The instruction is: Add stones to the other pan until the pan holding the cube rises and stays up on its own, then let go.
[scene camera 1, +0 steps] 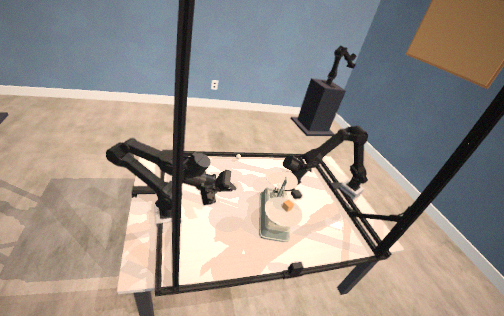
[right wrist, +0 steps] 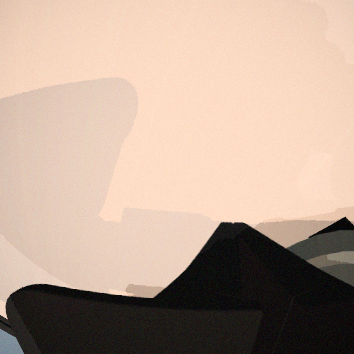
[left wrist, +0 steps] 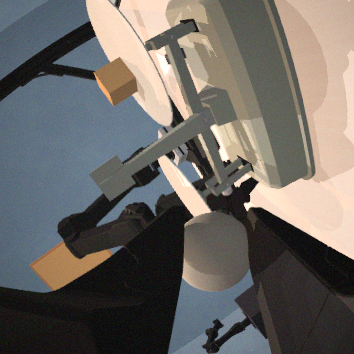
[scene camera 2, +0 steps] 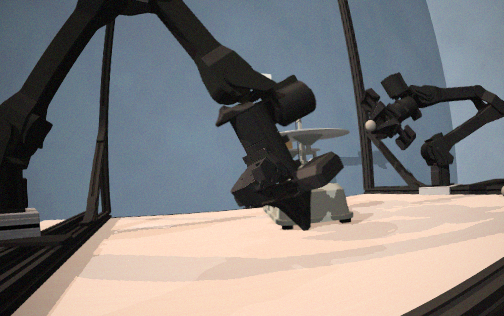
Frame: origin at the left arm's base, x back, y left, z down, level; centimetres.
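Seen in the pictures: left gripper, fingertip midpoint: [scene camera 1: 234,189] [left wrist: 215,218] [scene camera 2: 368,129]; right gripper, fingertip midpoint: [right wrist: 230,233] [scene camera 2: 307,229]; left arm's base, origin of the base link: [scene camera 1: 167,212] [scene camera 2: 441,185]; right arm's base, origin of the base link: [scene camera 1: 353,185] [scene camera 2: 2,212].
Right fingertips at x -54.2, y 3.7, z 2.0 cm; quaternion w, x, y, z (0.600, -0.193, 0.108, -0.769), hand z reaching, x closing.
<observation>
Pixels of each thing's top centre, then the offset from my right fingertips to it.
- orange cube, middle of its top: [left wrist: 103,89] [scene camera 2: 282,138] [scene camera 1: 288,203] dx +10.1, dy -20.7, dz -17.2 cm
- round pale stone, middle of its top: [left wrist: 180,275] [scene camera 2: 370,120] dx +30.0, dy -10.2, dz -20.7 cm
- small pale stone, middle of its top: [scene camera 1: 238,154] dx +10.9, dy +31.7, dz -2.6 cm
The orange cube [scene camera 1: 288,205] [scene camera 2: 288,143] [left wrist: 116,82] rests on one pan [scene camera 1: 277,215] [left wrist: 117,40] of the scale. That pan sits lower in the scene camera 2 picture than the other pan [scene camera 1: 274,175] [scene camera 2: 325,133] [left wrist: 182,185], on which no stone is visible. My left gripper [scene camera 1: 223,189] is shut on a round pale stone [scene camera 2: 370,125] [left wrist: 216,260], held in the air away from the scale. My right gripper [scene camera 2: 306,226] [right wrist: 230,233] is shut and empty, pointing down beside the scale on the other pan's side; it partly hides the scale in scene camera 2.
The scale's green-grey base [scene camera 1: 274,234] [scene camera 2: 330,202] [left wrist: 265,100] stands on the table. A small pale stone [scene camera 1: 238,156] lies near the table's far edge in scene camera 1. A black frame [scene camera 1: 181,100] surrounds the table, with a black block [scene camera 1: 296,268] on its near rail.
</observation>
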